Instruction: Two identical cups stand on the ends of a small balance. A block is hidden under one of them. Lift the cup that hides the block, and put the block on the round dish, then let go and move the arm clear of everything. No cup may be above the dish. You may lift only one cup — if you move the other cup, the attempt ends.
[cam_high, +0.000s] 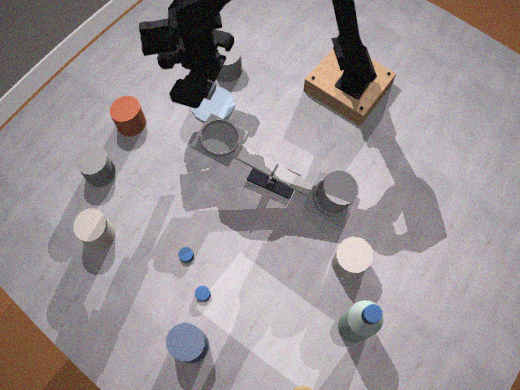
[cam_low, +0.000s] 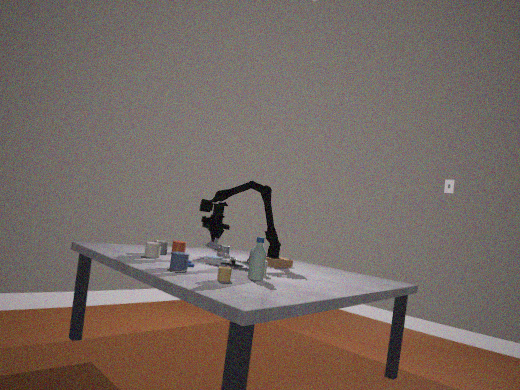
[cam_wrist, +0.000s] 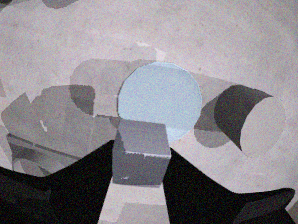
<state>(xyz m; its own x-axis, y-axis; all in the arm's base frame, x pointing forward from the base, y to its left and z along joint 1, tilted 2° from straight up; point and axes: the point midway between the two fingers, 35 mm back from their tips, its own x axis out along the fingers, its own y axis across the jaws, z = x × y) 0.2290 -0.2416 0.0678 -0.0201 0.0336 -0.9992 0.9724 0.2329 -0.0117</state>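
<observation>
Right now my gripper tip is 20 mm past the round light-blue dish, 10 mm to the left of it and 90 mm above it. From my gripper tip the other things lie so: balance beam (60 mm ahead, 210 mm to the left, 50 mm below); then orange cylinder (110 mm ahead, 130 mm to the right, 50 mm below); then grey block (10 mm above).
</observation>
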